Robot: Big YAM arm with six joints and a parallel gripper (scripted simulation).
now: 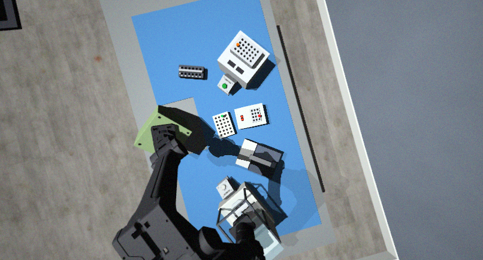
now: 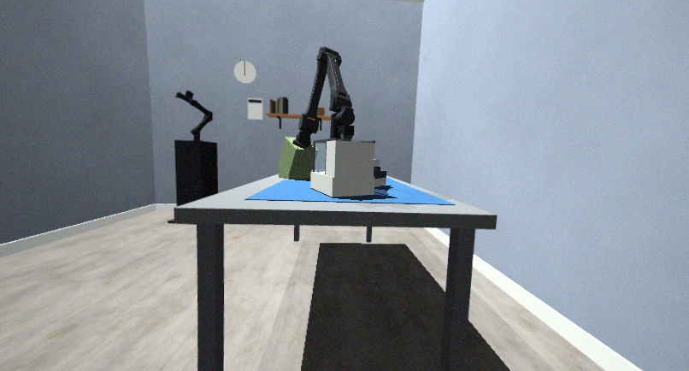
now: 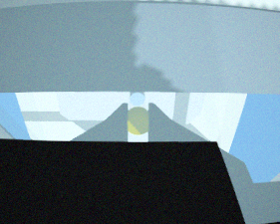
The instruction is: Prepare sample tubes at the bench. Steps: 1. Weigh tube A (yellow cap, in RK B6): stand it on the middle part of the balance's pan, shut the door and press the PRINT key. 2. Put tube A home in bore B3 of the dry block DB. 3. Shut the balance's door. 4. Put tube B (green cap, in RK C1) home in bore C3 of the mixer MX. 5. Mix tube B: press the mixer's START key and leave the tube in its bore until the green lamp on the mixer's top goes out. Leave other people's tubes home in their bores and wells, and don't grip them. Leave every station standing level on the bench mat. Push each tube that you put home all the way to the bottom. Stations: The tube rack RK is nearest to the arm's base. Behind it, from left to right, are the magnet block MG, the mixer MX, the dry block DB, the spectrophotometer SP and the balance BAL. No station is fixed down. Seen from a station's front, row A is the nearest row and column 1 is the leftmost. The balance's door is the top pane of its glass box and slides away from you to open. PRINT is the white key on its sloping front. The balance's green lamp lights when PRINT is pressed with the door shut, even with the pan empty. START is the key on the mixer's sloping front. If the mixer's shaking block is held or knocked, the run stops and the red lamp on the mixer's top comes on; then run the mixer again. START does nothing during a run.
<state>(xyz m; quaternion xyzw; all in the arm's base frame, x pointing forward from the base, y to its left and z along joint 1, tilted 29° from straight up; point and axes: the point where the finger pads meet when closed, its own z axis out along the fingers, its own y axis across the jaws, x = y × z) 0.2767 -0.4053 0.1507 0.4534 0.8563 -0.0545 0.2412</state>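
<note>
My gripper is now 1 cm to the right of the balance pan and 5 cm above it. Also, from my hand: dry block DB (13 cm ahead, 47 cm to the left, 9 cm below); then white rack RK (2 cm behind, 45 cm to the left, 11 cm below); then spectrophotometer SP (13 cm ahead, 24 cm to the left, 6 cm below).
</note>
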